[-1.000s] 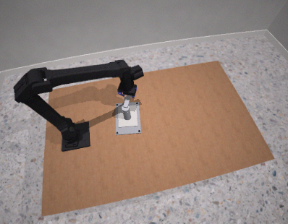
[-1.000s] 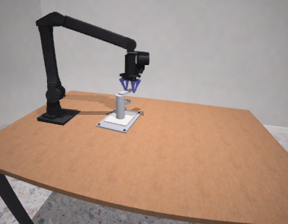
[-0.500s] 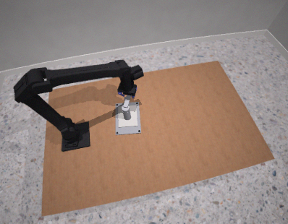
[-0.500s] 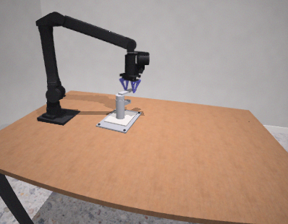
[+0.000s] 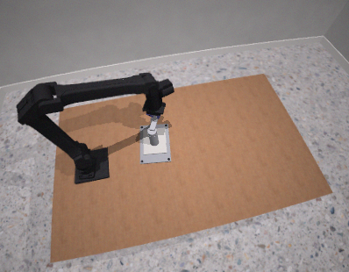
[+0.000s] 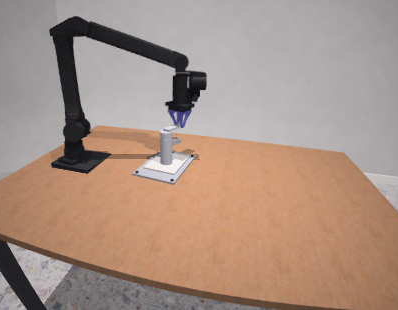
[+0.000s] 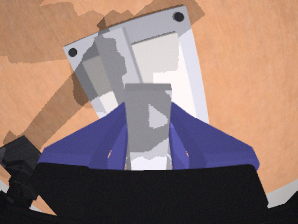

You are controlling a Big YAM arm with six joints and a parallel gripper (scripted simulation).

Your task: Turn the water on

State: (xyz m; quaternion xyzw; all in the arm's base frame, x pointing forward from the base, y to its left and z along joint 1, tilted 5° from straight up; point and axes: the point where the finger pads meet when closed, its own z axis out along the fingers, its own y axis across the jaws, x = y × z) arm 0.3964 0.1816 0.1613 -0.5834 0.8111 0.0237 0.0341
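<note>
The lever lies 10 mm behind my hand and 30 mm to the right of it. From my hand the other things lie so: tap (20 mm behind, 50 mm to the right, 50 mm below).
</note>
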